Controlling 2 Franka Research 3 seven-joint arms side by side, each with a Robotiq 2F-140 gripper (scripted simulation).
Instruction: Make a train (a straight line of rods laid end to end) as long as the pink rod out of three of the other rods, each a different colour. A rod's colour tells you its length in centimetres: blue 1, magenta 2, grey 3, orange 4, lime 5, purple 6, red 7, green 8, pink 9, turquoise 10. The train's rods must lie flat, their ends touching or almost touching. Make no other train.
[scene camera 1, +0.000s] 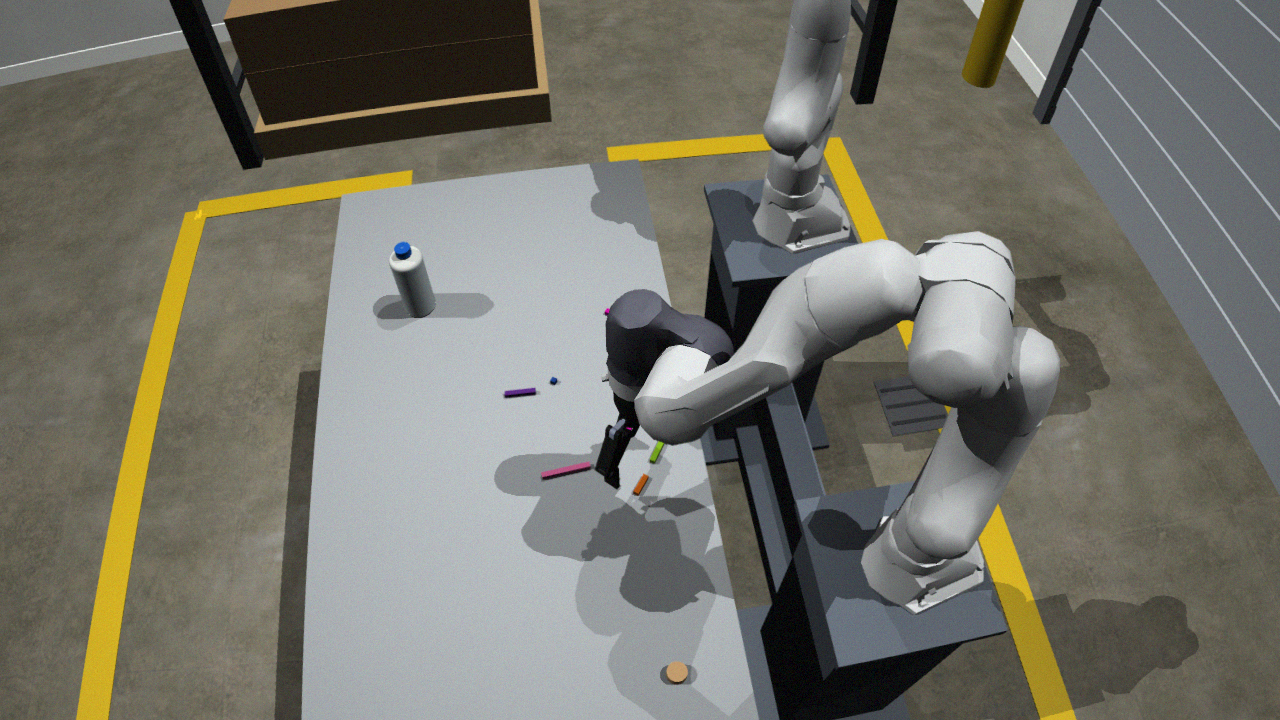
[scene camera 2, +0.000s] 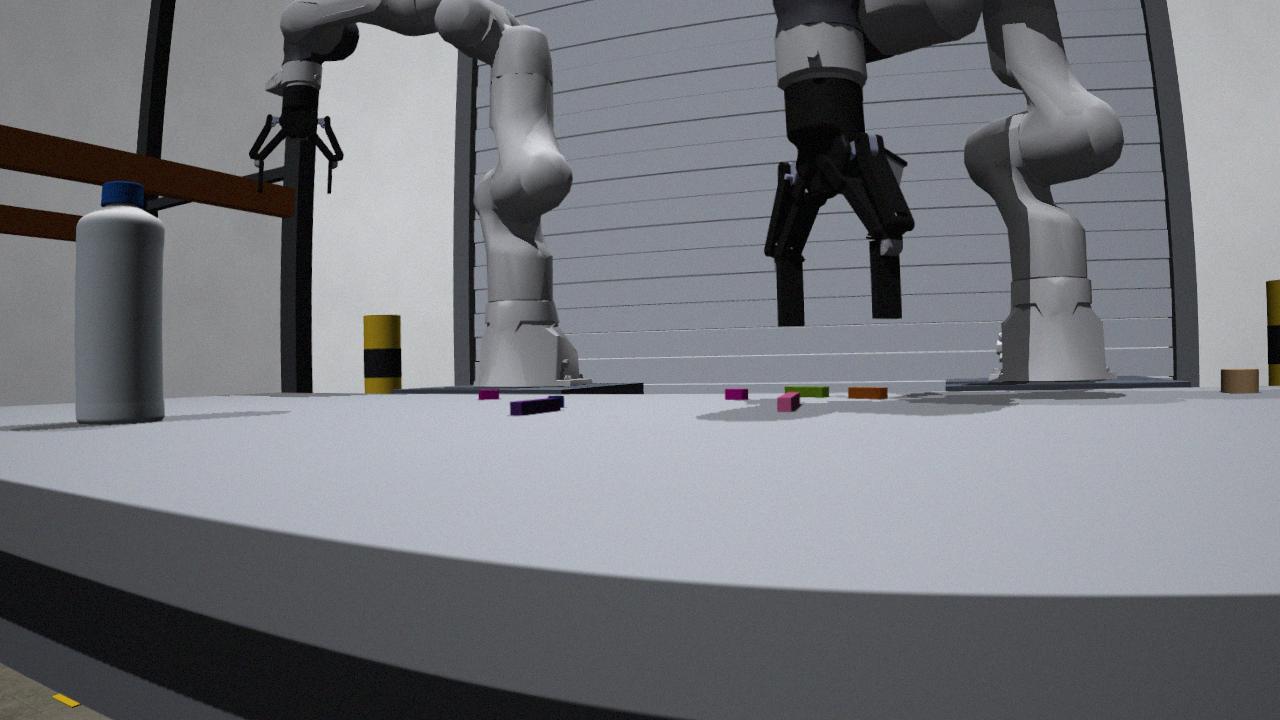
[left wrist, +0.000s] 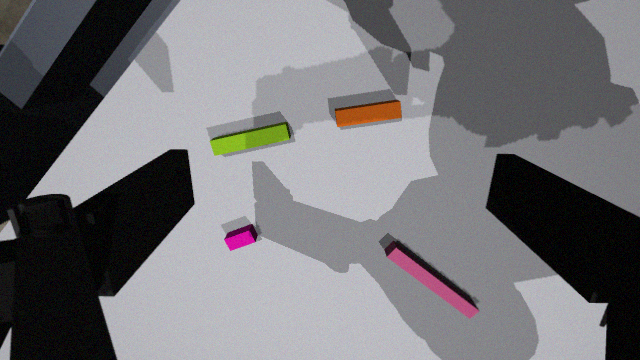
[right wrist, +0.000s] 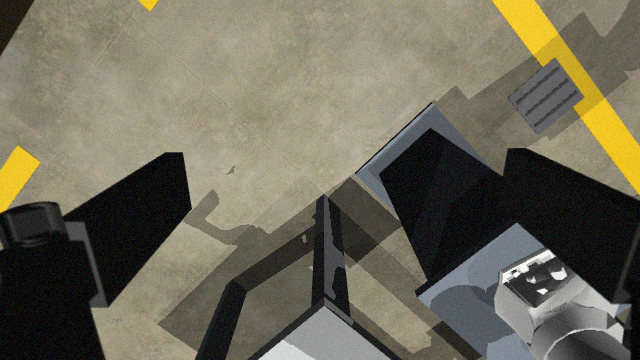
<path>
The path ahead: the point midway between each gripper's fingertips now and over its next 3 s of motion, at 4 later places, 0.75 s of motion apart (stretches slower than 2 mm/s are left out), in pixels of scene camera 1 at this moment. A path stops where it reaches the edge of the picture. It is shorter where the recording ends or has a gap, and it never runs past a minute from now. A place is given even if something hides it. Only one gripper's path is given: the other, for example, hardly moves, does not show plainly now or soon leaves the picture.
My left gripper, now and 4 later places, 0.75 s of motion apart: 638, 453; 623, 455; 612, 457; 601, 458; 590, 460
</path>
